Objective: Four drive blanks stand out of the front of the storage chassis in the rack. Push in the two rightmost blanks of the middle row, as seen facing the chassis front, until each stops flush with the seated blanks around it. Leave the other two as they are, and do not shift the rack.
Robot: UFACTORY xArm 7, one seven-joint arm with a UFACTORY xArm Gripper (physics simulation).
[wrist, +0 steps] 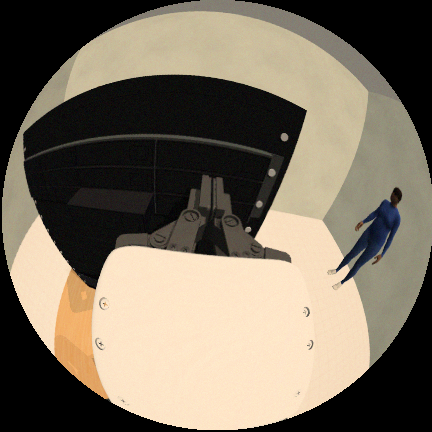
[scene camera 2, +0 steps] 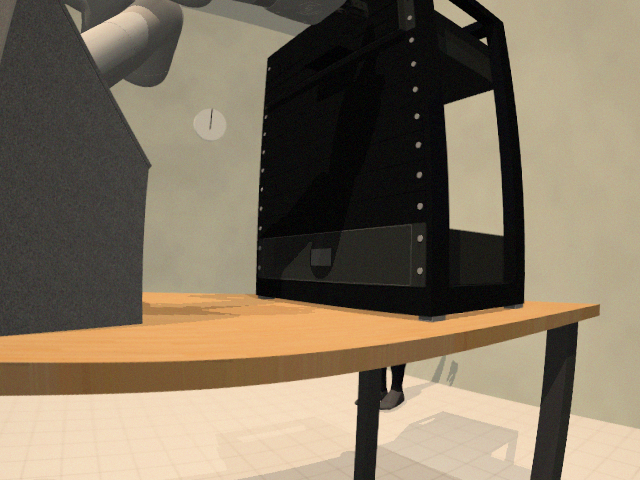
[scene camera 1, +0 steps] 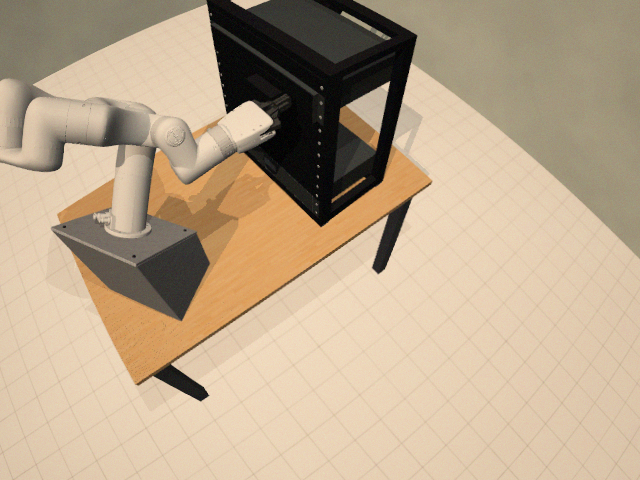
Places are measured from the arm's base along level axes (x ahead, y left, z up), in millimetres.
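Pixels of known places: gripper, between the fingertips: [wrist: 208, 189] [scene camera 2: 364, 12] [scene camera 1: 289, 99]; arm's base, origin of its link: [scene camera 2: 40, 97] [scene camera 1: 127, 228].
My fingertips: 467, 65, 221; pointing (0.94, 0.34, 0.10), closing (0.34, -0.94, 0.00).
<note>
Ahead of a thing's pixels: the offset from my fingertips to its top centre, as dx, dy, dz. "spot": to the spot under its first point. Level surfaces: height alone.
The rack {spot: +303, +28, -149} [scene camera 1: 391, 113] [scene camera 2: 510, 170] stands upright on the table, with the very dark storage chassis {spot: -18, +101, +21} [wrist: 112, 152] in its upper part. My gripper [scene camera 1: 287, 98] [wrist: 208, 189] is shut and empty. Its fingertips are at the chassis front, right of a thin vertical seam in the wrist view; contact cannot be told. A block with a dull reddish-grey top face {+2, +118, -22} [scene camera 1: 264, 83] [wrist: 111, 201] stands out of the front, left of the fingers. The other standing-out blanks cannot be made out in the dark, and my fingers and hand hide part of the front.
The wooden table {dz -500} [scene camera 1: 268, 258] [scene camera 2: 232, 346] carries the rack and the grey arm pedestal [scene camera 1: 118, 248] [scene camera 2: 77, 222]. A lighter panel {-22, +167, -364} [scene camera 2: 372, 258] sits low in the rack. The rack's right post has a line of pale screws. A person in blue [wrist: 381, 225] stands beyond the rack.
</note>
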